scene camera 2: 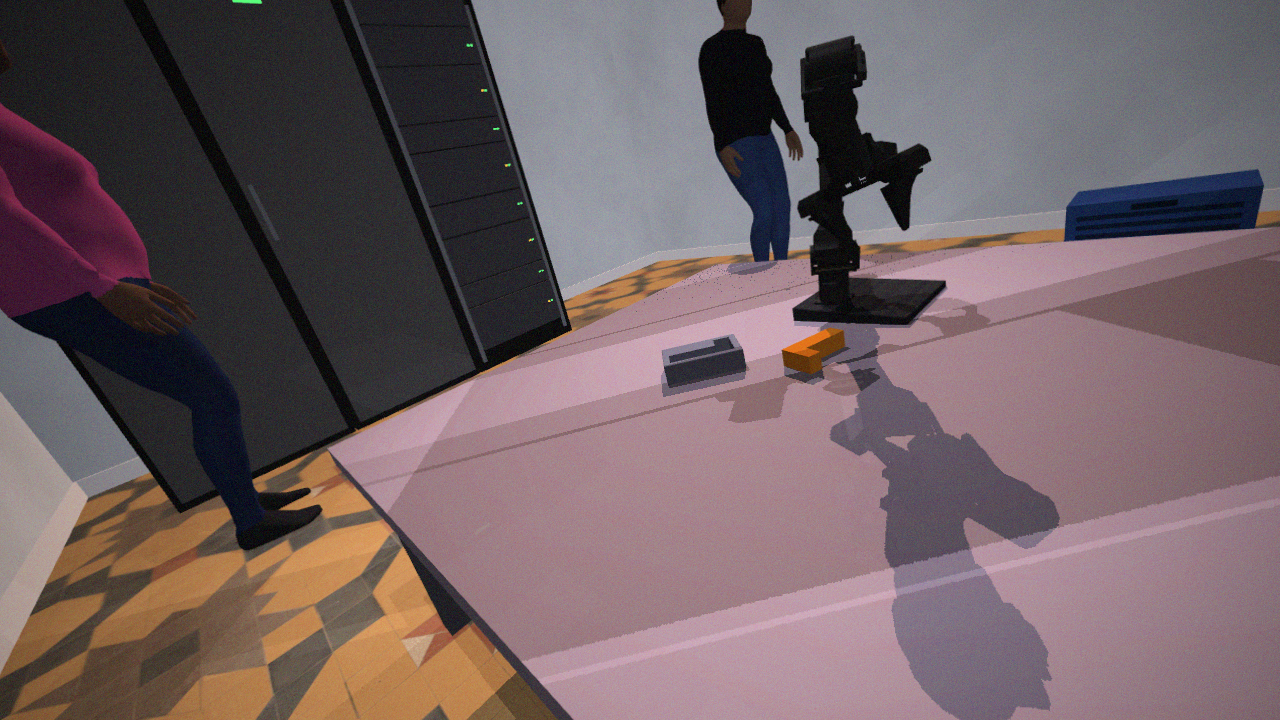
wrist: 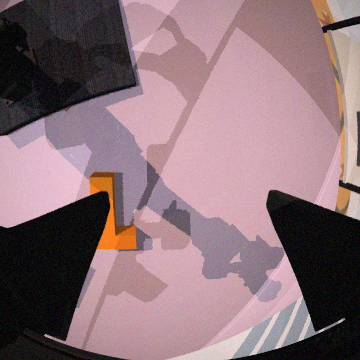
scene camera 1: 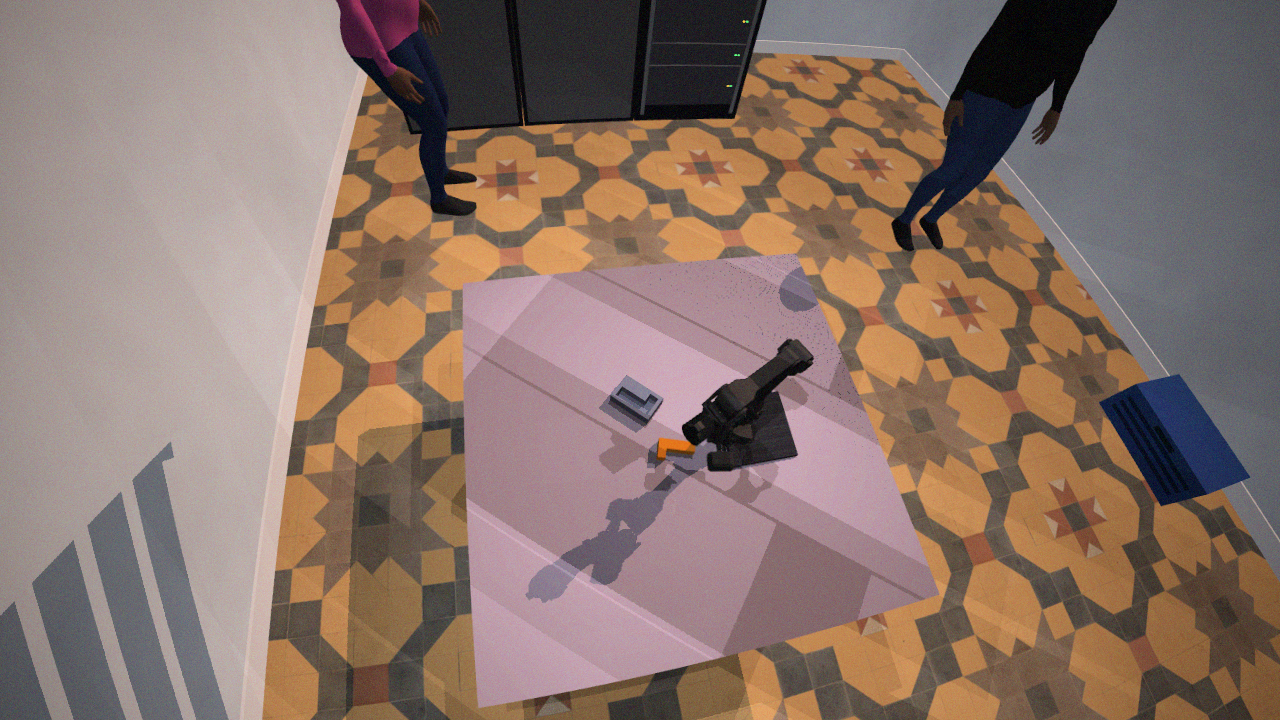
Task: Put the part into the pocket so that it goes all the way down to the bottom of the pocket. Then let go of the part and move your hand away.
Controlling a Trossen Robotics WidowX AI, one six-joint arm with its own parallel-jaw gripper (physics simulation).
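Places are measured from the arm's base along level axes (x ahead, y left, z up), in millimetres.
Pixels of known places: gripper, fingertip midpoint: (scene camera 2: 877,238) (wrist: 189,198) (scene camera 1: 714,454); arm's base, origin of the base link: (scene camera 2: 834,299) (wrist: 17,75).
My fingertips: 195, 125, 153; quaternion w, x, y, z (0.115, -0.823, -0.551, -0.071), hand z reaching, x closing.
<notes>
For each thing: its top centre in the pictures, then the offset to it from my fingertips, as dx, dy, dz. Level surfaces: height alone.
- orange L-shaped part, middle of its top: (wrist: 113,216) (scene camera 2: 819,341) (scene camera 1: 676,449) +47, -86, -147
- grey block with the L-shaped pocket, middle of its top: (scene camera 2: 700,349) (scene camera 1: 637,396) +97, -284, -141
- pink table, its level: dz -177
The orange L-shaped part (scene camera 1: 665,446) (scene camera 2: 802,360) (wrist: 126,241) lies flat on the pink table, close to the arm's base. The grey block with the L-shaped pocket (scene camera 1: 629,411) (scene camera 2: 705,368) stands apart from it, to the part's upper left in scene camera 1; it does not show in the wrist view. Its pocket opening faces up and looks empty. My gripper (scene camera 1: 707,446) (scene camera 2: 863,227) (wrist: 189,198) is open and empty, pointing down well above the table. In the wrist view the left finger covers some of the part, and the space between the fingertips lies to the part's right.
The arm's black base plate (scene camera 1: 776,437) (scene camera 2: 881,300) (wrist: 100,65) sits on the pink table (scene camera 1: 537,474) (scene camera 2: 644,501) (wrist: 250,125) beside the part. The arm's shadow falls across the table. Two people, dark cabinets and a blue box (scene camera 1: 1172,438) (scene camera 2: 1163,207) stand beyond the table.
</notes>
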